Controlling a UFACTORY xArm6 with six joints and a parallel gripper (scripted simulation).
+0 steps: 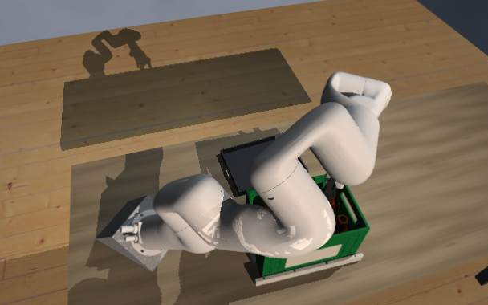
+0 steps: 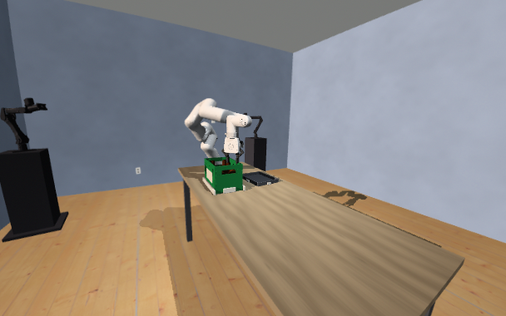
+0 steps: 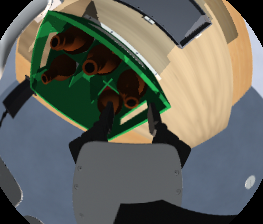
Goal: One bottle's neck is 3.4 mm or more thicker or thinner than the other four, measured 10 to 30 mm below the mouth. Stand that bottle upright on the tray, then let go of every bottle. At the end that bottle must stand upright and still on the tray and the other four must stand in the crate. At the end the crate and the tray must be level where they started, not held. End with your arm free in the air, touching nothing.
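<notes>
Right now my hand is 90 mm past the green crate, 20 mm to the left of it and 110 mm above it. From my hand the other things lie so: dark tray 60 mm behind, 270 mm to the left, 180 mm below.
</notes>
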